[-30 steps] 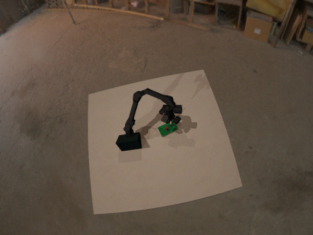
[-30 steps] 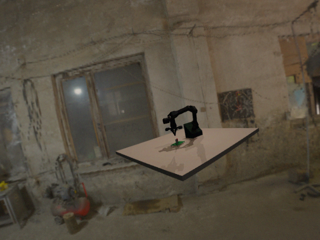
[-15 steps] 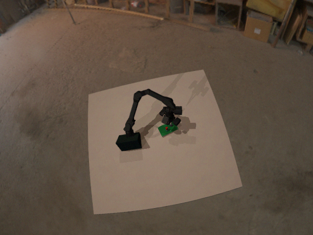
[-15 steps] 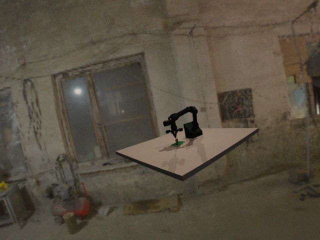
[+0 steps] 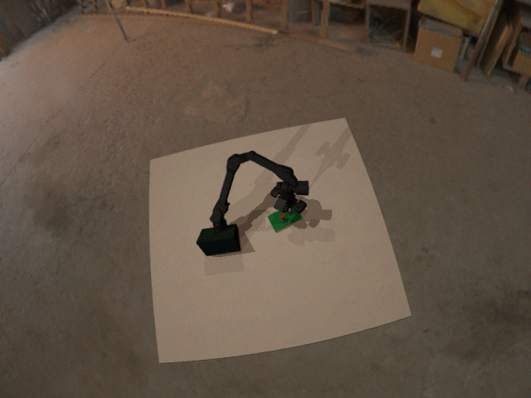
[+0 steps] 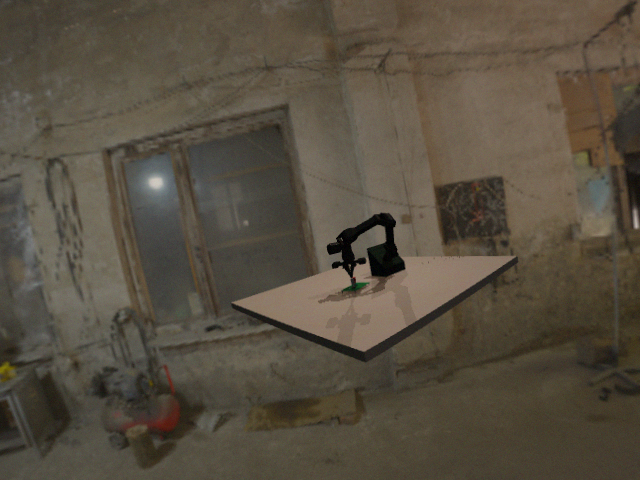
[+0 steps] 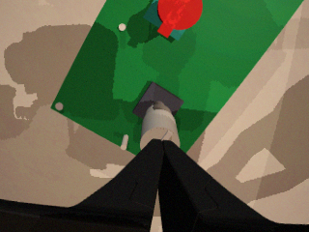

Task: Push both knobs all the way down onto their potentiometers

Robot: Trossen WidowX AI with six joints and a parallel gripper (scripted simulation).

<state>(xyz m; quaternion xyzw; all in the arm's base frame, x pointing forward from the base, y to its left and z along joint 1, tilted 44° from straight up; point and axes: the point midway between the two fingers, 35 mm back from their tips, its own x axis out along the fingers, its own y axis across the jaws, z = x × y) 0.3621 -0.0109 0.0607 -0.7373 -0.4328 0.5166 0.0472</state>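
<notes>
Right now the grey knob is 2 cm below my gripper tip. The rest, counted from my gripper tip: red knob (5 cm behind, 3 cm to the right, 3 cm below).
</notes>
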